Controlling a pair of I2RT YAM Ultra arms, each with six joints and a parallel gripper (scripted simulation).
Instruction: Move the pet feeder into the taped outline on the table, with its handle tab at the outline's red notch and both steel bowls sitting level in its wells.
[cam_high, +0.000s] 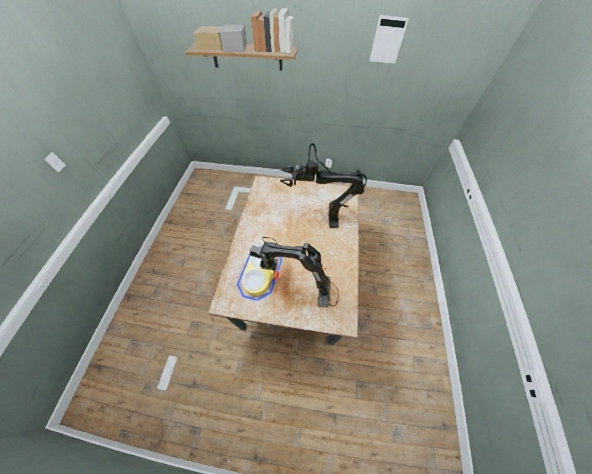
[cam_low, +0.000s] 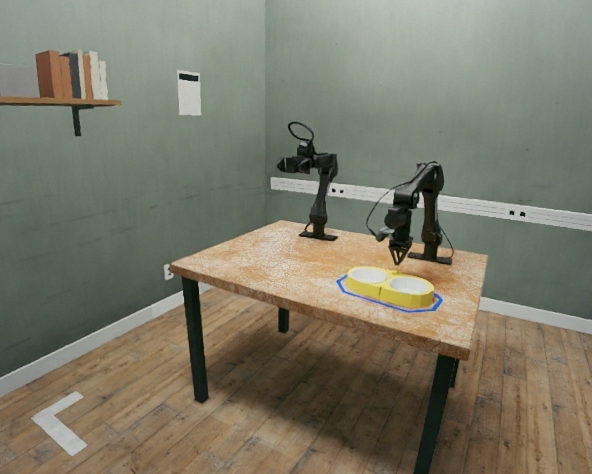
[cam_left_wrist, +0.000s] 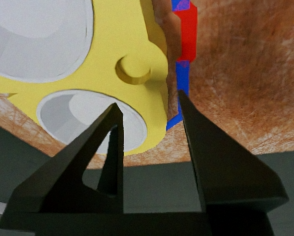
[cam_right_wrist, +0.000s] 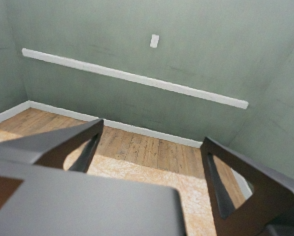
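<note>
Now: the pet feeder 70 mm below my left hand, 70 mm ahead of it and 10 mm to the right of it. Round my left hand: steel bowl: 90 mm ahead, 70 mm to the left, 60 mm below; then taped outline: 90 mm below, 70 mm ahead, 10 mm to the right.
</note>
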